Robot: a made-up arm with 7 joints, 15 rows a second.
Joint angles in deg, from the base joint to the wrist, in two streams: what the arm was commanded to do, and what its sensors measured. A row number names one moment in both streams.
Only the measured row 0 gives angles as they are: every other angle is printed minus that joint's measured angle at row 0.
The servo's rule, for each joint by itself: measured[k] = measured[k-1] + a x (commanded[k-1-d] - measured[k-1]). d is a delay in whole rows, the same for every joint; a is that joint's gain. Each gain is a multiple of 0.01, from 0.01 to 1. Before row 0 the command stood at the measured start. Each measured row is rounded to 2 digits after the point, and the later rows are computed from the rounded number. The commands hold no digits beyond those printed.
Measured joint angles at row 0:
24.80 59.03 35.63 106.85 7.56 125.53 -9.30
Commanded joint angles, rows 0 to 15:
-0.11 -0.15 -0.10 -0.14 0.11 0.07 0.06
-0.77 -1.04 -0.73 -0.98 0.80 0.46 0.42
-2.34 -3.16 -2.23 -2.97 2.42 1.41 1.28
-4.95 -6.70 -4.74 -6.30 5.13 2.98 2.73
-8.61 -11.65 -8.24 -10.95 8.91 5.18 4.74
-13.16 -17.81 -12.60 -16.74 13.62 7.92 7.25
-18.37 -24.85 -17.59 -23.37 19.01 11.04 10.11
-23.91 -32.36 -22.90 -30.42 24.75 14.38 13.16
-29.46 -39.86 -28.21 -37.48 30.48 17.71 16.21
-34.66 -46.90 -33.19 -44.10 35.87 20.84 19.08
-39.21 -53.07 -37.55 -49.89 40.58 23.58 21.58
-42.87 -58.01 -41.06 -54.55 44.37 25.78 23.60
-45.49 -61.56 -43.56 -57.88 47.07 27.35 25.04
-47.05 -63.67 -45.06 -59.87 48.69 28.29 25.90
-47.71 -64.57 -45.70 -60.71 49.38 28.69 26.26
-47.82 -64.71 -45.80 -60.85 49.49 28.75 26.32
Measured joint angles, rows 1 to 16:
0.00 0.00 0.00 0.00 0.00 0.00 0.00
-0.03 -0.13 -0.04 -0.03 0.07 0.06 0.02
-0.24 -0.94 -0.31 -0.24 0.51 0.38 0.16
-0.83 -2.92 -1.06 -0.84 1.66 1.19 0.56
-1.98 -6.28 -2.50 -2.04 3.74 2.60 1.34
-3.84 -11.06 -4.74 -4.00 6.84 4.64 2.56
-6.45 -17.07 -7.81 -6.80 10.91 7.23 4.25
-9.79 -23.99 -11.62 -10.45 15.77 10.24 6.36
-13.74 -31.44 -16.02 -14.84 21.16 13.51 8.81
-18.14 -38.93 -20.77 -19.82 26.75 16.83 11.47
-22.77 -46.02 -25.61 -25.16 32.22 20.00 14.21
-27.37 -52.29 -30.27 -30.60 37.24 22.83 16.86
-31.71 -57.38 -34.48 -35.87 41.52 25.16 19.29
-35.57 -61.10 -38.02 -40.71 44.85 26.89 21.36
-38.78 -63.39 -40.77 -44.93 47.15 28.00 22.99
-41.28 -64.44 -42.69 -48.40 48.49 28.55 24.17
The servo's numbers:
d 1
a 0.28 0.89 0.39 0.22 0.60 0.79 0.36

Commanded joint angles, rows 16 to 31:
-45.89 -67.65 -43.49 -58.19 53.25 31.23 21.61
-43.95 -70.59 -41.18 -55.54 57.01 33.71 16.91
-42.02 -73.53 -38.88 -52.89 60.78 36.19 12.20
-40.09 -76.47 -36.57 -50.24 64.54 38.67 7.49
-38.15 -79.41 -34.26 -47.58 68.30 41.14 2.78
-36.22 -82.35 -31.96 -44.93 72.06 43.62 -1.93
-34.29 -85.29 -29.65 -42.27 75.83 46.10 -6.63
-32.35 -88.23 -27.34 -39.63 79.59 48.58 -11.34
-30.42 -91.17 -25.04 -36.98 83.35 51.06 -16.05
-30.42 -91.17 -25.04 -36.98 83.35 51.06 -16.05
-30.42 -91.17 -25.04 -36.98 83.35 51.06 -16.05
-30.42 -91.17 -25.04 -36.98 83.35 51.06 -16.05
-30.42 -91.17 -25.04 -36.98 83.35 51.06 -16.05
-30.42 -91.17 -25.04 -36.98 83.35 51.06 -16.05
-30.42 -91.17 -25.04 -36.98 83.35 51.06 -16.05
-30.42 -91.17 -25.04 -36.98 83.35 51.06 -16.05
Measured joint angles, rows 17 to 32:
-43.11 -64.68 -43.90 -51.14 49.09 28.71 24.94
-43.89 -67.32 -43.74 -52.69 51.59 30.70 23.74
-43.91 -70.23 -42.74 -53.32 54.84 33.08 21.28
-43.38 -73.17 -41.23 -53.23 58.40 35.54 18.01
-42.46 -76.11 -39.41 -52.57 62.08 38.01 14.22
-41.25 -79.05 -37.40 -51.47 65.81 40.48 10.10
-39.84 -81.99 -35.28 -50.03 69.56 42.96 5.77
-38.29 -84.93 -33.08 -48.32 73.32 45.44 1.31
-36.63 -87.87 -30.84 -46.41 77.08 47.92 -3.24
-34.89 -90.81 -28.58 -44.34 80.84 50.40 -7.85
-33.64 -91.13 -27.20 -42.72 82.35 50.92 -10.80
-32.74 -91.17 -26.36 -41.46 82.95 51.03 -12.69
-32.09 -91.17 -25.85 -40.47 83.19 51.05 -13.90
-31.62 -91.17 -25.53 -39.70 83.29 51.06 -14.67
-31.28 -91.17 -25.34 -39.10 83.33 51.06 -15.17
-31.04 -91.17 -25.22 -38.63 83.34 51.06 -15.49

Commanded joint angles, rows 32 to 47:
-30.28 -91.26 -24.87 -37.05 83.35 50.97 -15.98
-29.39 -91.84 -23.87 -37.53 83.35 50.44 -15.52
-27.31 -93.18 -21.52 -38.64 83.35 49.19 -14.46
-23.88 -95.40 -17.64 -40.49 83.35 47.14 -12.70
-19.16 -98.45 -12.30 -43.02 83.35 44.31 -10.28
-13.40 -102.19 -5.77 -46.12 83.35 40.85 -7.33
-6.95 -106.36 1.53 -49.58 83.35 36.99 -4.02
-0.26 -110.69 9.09 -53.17 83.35 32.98 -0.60
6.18 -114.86 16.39 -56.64 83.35 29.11 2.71
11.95 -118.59 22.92 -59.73 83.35 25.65 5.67
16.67 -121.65 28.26 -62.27 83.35 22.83 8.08
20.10 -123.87 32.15 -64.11 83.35 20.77 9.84
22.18 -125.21 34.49 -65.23 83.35 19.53 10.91
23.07 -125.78 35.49 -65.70 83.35 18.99 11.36
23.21 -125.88 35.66 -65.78 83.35 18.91 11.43
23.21 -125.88 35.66 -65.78 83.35 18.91 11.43
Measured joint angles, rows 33 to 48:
-30.87 -91.17 -25.15 -38.27 83.35 51.06 -15.69
-30.70 -91.25 -25.04 -38.00 83.35 50.99 -15.79
-30.33 -91.78 -24.58 -37.90 83.35 50.56 -15.69
-29.48 -93.03 -23.39 -38.06 83.35 49.48 -15.25
-27.91 -95.14 -21.15 -38.59 83.35 47.63 -14.33
-25.46 -98.09 -17.70 -39.56 83.35 45.01 -12.87
-22.08 -101.74 -13.05 -41.00 83.35 41.72 -10.88
-17.84 -105.85 -7.36 -42.89 83.35 37.98 -8.41
-12.92 -110.16 -0.94 -45.15 83.35 34.03 -5.60
-7.57 -114.34 5.82 -47.68 83.35 30.14 -2.61
-2.10 -118.12 12.49 -50.33 83.35 26.59 0.37
3.16 -121.26 18.64 -52.96 83.35 23.62 3.15
7.90 -123.58 23.91 -55.41 83.35 21.37 5.56
11.90 -125.03 28.04 -57.57 83.35 19.92 7.49
15.03 -125.70 30.95 -59.36 83.35 19.19 8.88
17.32 -125.86 32.79 -60.77 83.35 18.97 9.80

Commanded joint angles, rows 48 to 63:
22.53 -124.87 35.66 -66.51 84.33 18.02 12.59
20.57 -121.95 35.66 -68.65 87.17 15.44 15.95
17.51 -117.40 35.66 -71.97 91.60 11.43 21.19
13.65 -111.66 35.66 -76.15 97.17 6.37 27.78
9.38 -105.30 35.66 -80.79 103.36 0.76 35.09
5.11 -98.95 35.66 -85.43 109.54 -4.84 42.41
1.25 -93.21 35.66 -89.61 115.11 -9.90 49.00
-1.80 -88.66 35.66 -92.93 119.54 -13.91 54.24
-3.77 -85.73 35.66 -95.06 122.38 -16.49 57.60
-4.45 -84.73 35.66 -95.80 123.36 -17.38 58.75
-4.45 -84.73 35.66 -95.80 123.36 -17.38 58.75
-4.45 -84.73 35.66 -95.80 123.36 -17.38 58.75
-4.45 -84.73 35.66 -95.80 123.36 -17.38 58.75
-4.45 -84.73 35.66 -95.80 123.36 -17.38 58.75
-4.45 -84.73 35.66 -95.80 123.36 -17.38 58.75
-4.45 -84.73 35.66 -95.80 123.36 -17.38 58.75
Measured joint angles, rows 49 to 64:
18.97 -125.88 33.91 -61.87 83.35 18.92 10.39
19.97 -124.98 34.59 -62.89 83.94 18.21 11.18
20.14 -122.28 35.01 -64.16 85.88 16.02 12.90
19.40 -117.94 35.26 -65.88 89.31 12.39 15.88
17.79 -112.35 35.42 -68.14 94.03 7.63 20.16
15.44 -106.08 35.51 -70.92 99.63 2.20 25.53
12.55 -99.73 35.57 -74.11 105.58 -3.36 31.61
9.39 -93.93 35.61 -77.52 111.30 -8.53 37.87
6.26 -89.24 35.63 -80.91 116.24 -12.78 43.76
3.45 -86.12 35.64 -84.02 119.92 -15.71 48.74
1.24 -84.88 35.65 -86.61 121.98 -17.03 52.34
-0.35 -84.75 35.65 -88.63 122.81 -17.31 54.65
-1.50 -84.73 35.65 -90.21 123.14 -17.37 56.13
-2.33 -84.73 35.65 -91.44 123.27 -17.38 57.07
-2.92 -84.73 35.65 -92.40 123.32 -17.38 57.67
-3.35 -84.73 35.65 -93.15 123.34 -17.38 58.06

